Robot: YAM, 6 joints.
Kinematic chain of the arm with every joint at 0, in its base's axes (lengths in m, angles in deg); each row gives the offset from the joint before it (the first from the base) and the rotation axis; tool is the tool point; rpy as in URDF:
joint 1: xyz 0 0 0.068 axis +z
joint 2: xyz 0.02 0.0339 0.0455 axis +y
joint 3: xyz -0.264 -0.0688 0 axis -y
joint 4: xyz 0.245 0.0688 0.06 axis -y
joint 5: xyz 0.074 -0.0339 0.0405 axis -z
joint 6: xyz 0.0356 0 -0.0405 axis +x
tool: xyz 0 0 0 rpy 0 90 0
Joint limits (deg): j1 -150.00..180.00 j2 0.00..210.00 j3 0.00..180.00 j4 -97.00..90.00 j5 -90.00..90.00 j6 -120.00..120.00
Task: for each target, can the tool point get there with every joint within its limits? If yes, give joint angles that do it. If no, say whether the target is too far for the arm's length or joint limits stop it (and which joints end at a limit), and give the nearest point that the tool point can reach.
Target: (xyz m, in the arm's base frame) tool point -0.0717 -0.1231 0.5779
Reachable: yes | joints 64.25 25.24 89.25 13.50 -18.14 -35.99
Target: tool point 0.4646 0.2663 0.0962
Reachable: yes | joints 29.13 141.36 101.39 -0.51 -10.41 48.20
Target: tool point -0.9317 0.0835 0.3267
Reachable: no: too far | nearest point -0.6270 0.0562 0.2555 | short by 0.314 m
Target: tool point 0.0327 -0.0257 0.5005
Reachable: yes | joints 134.64 23.49 52.90 62.20 8.38 77.38
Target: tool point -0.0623 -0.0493 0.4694
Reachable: yes | joints 14.99 24.43 87.64 -62.62 62.31 -73.78
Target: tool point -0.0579 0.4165 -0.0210
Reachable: yes | joints 97.10 141.68 64.05 36.53 -9.71 33.75
